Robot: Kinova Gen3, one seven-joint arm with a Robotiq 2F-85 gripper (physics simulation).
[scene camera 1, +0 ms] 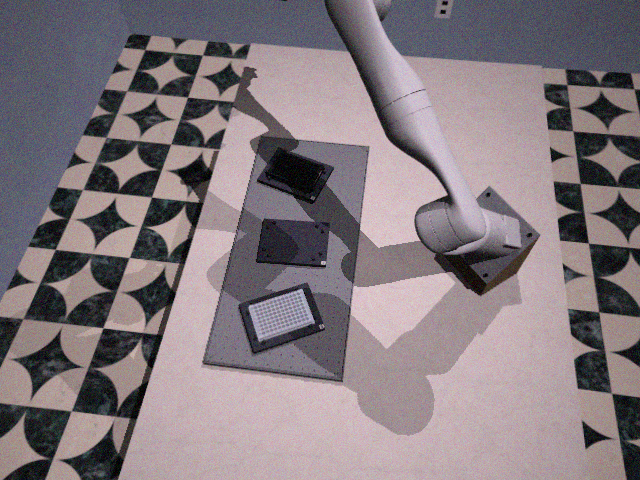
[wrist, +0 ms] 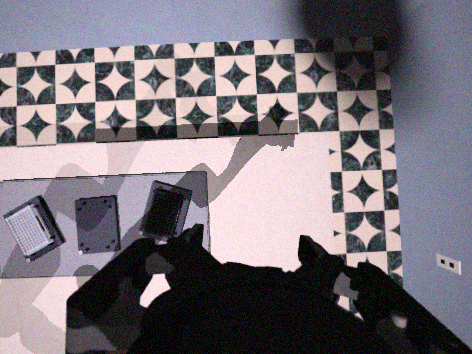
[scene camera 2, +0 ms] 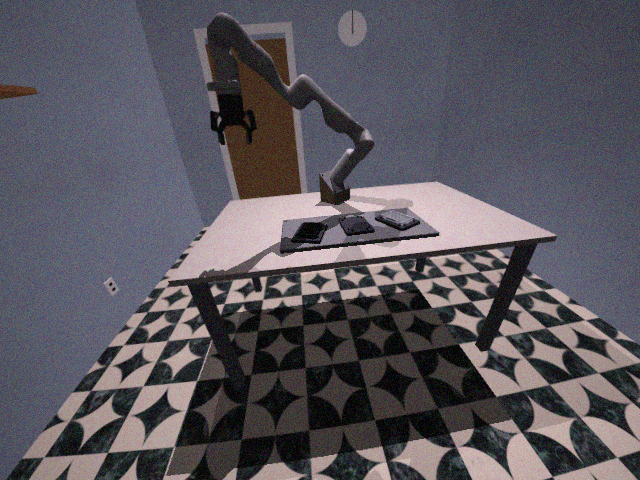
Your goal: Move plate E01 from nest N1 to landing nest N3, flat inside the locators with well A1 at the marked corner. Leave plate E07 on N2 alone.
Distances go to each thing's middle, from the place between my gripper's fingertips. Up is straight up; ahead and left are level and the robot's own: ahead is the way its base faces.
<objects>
Now: hand 60 mm past the black plate (scene camera 1: 295, 171), 220 mm to the right of it and 370 mm above it. From my hand the other things lie so: dark nest (wrist: 45, 214): 140 mm behind, 610 mm to the left, 380 mm below; white well plate (scene camera 1: 289, 312): 140 mm behind, 610 mm to the left, 370 mm below.
</objects>
